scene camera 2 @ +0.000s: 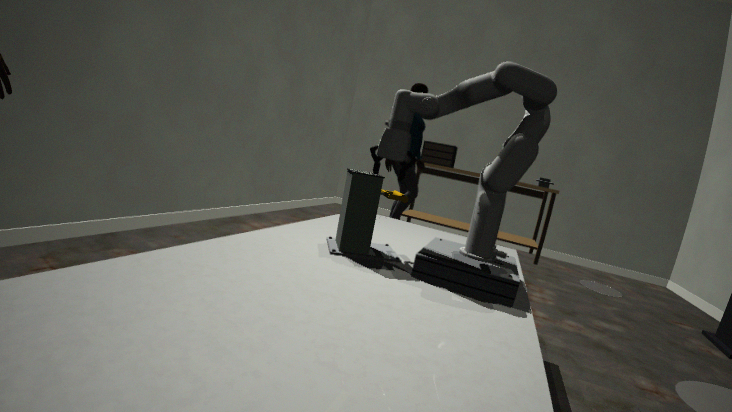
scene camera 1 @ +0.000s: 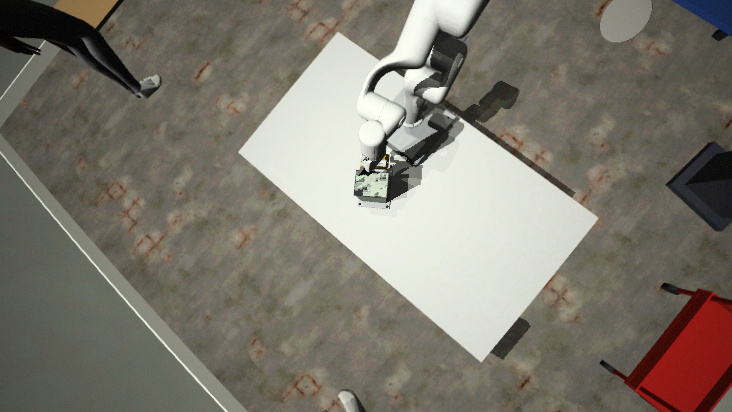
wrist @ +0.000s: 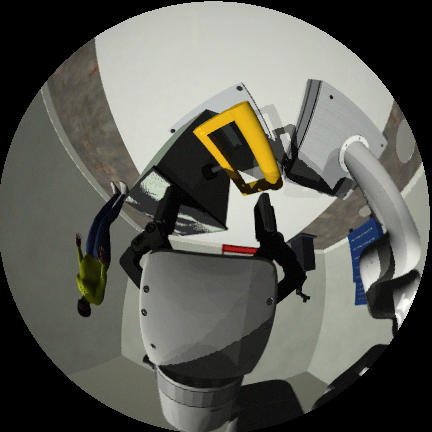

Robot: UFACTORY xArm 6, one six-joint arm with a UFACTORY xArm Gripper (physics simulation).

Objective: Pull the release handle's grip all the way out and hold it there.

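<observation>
The release handle's grip is a yellow rectangular loop (wrist: 258, 145) (scene camera 2: 393, 194) on the side of a dark green post (wrist: 192, 155) (scene camera 2: 358, 212) (scene camera 1: 372, 185). A short dark stem (wrist: 212, 170) joins the grip to the post in the wrist view. The post stands upright on a grey base plate (scene camera 2: 332, 245) bolted to the table. My gripper (wrist: 216, 196) is open and empty. Its fingers are near the top of the post: in the wrist view one finger overlaps the post's top face and the other is just below the grip's near end. The far finger is largely hidden in scene camera 2.
The white table (scene camera 1: 435, 245) (scene camera 2: 204, 332) carries the post and the arm's grey base (scene camera 2: 466, 281) (wrist: 325, 120), which is close to the grip's outer side. A wooden workbench (scene camera 2: 435, 218) and a person (scene camera 2: 418, 133) are behind. A red cart (scene camera 1: 686, 353) stands off the table.
</observation>
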